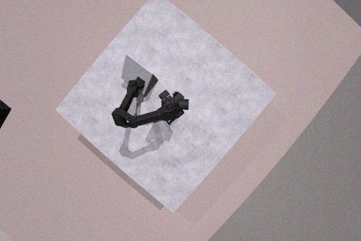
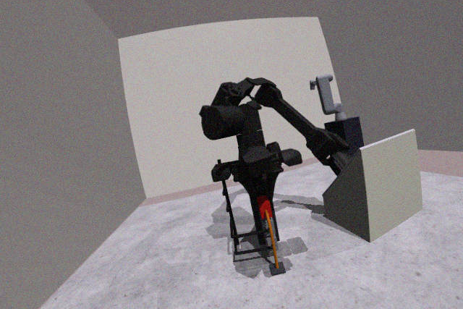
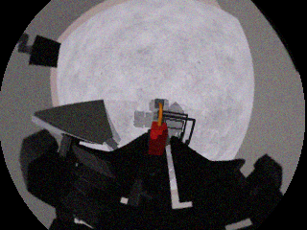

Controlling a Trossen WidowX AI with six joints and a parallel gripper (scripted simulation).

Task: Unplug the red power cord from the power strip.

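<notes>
Right now the red plug is 1 cm behind my gripper tip, 3 cm to the right of it and 1 cm below it. From my gripper tip the other things lie so: grey foot: 1 cm ahead, 3 cm to the left, 15 cm below.
</notes>
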